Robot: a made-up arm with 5 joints. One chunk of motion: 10 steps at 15 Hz.
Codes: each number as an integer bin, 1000 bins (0 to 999) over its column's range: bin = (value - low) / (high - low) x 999, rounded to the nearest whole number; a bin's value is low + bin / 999 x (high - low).
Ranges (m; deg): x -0.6..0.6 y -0.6..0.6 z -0.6..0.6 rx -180..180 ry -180..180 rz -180..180
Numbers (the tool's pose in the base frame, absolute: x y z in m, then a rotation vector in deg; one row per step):
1: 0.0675 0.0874 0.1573 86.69 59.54 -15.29
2: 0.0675 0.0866 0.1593 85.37 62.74 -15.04
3: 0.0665 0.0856 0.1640 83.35 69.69 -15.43
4: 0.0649 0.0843 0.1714 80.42 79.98 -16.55
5: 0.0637 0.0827 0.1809 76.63 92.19 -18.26
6: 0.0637 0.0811 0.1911 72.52 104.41 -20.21
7: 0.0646 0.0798 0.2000 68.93 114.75 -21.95
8: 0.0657 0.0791 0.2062 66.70 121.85 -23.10
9: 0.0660 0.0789 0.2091 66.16 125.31 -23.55
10: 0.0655 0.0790 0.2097 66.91 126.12 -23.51
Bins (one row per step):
1: 556 572 630 740 665 457
2: 556 572 632 736 674 458
3: 555 571 636 731 693 457
4: 554 570 642 723 721 454
5: 553 568 650 712 755 449
6: 553 567 659 701 789 443
7: 553 566 666 691 818 439
8: 554 565 671 685 838 435
9: 554 565 674 683 847 434
10: 554 565 674 685 849 434

